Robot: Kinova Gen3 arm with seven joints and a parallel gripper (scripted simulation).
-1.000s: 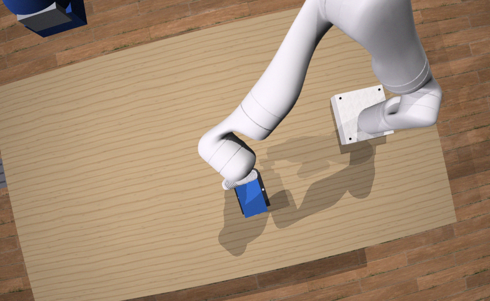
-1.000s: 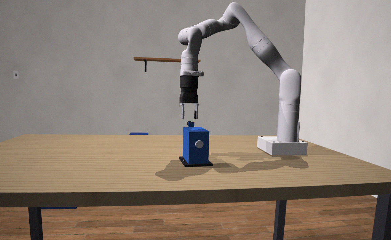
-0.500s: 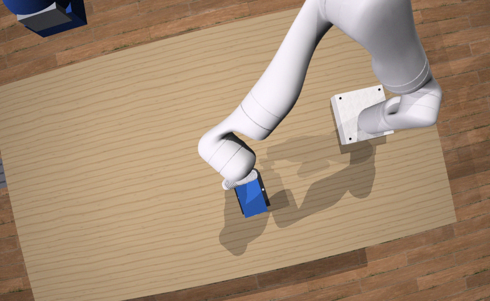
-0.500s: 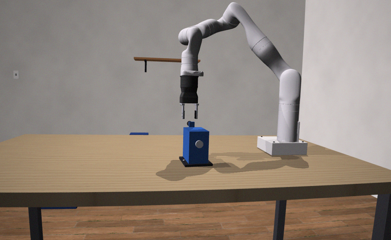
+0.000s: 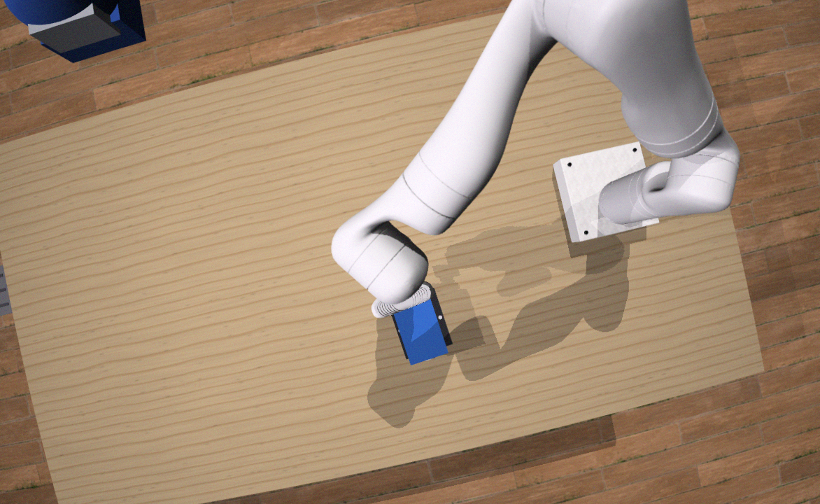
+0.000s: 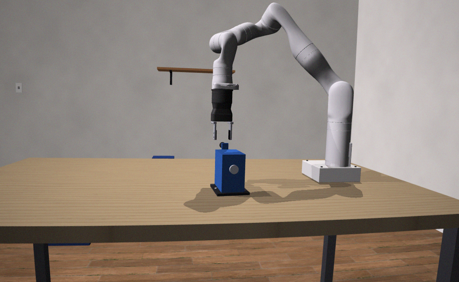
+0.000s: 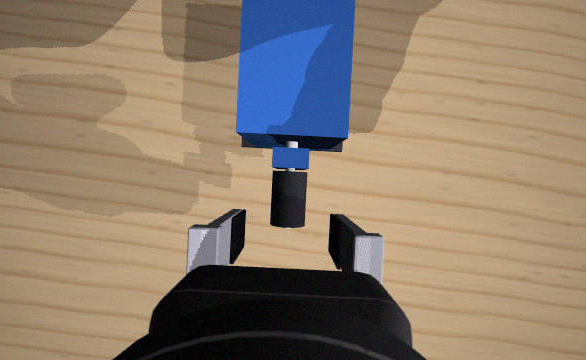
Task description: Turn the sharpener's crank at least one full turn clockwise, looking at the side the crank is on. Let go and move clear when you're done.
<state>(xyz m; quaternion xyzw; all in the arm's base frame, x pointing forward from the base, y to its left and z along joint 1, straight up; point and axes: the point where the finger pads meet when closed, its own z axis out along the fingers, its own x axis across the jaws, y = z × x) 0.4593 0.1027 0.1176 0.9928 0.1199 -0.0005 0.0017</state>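
Right now my hand is 40 mm above the black handle and 20 mm to the right of it. Round my hand: crank: 40 mm below, 20 mm to the left, 10 mm behind.
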